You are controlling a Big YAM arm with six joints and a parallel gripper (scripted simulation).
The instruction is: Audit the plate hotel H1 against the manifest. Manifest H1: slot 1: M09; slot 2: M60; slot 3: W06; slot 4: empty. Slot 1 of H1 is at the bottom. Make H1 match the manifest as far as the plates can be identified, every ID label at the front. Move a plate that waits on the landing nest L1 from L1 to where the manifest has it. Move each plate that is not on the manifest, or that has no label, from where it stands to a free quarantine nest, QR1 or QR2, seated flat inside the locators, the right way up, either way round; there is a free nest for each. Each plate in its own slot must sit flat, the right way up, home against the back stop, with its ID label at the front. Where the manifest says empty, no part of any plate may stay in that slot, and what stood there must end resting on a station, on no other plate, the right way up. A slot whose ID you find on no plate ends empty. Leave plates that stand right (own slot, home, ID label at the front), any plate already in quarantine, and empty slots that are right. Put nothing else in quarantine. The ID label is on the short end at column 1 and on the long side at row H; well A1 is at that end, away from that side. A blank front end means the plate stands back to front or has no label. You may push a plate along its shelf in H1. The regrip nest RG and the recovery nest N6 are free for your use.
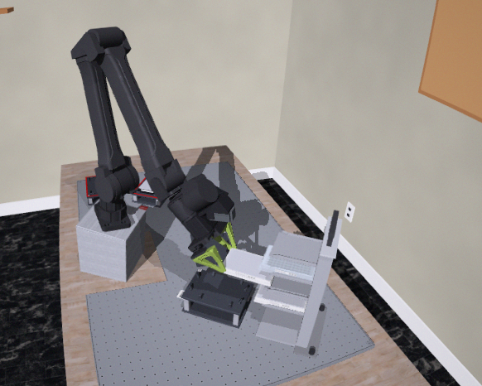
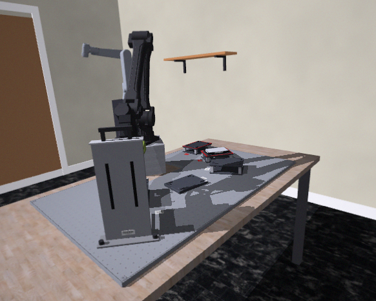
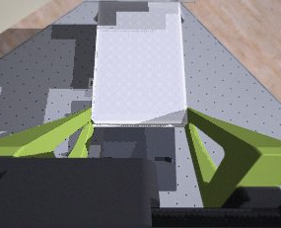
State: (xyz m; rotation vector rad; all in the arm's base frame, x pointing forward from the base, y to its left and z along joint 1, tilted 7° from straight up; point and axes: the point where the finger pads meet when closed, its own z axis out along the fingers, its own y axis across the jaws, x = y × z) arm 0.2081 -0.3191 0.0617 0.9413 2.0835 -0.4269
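Right now my hand is 10 cm short of the clear plate, 11 cm to the left of it and 4 cm below it. Round my hand: hotel back panel: 15 cm ahead, 17 cm to the right, 2 cm below; h1 tag: 14 cm ahead, 1 cm to the right, 18 cm below.
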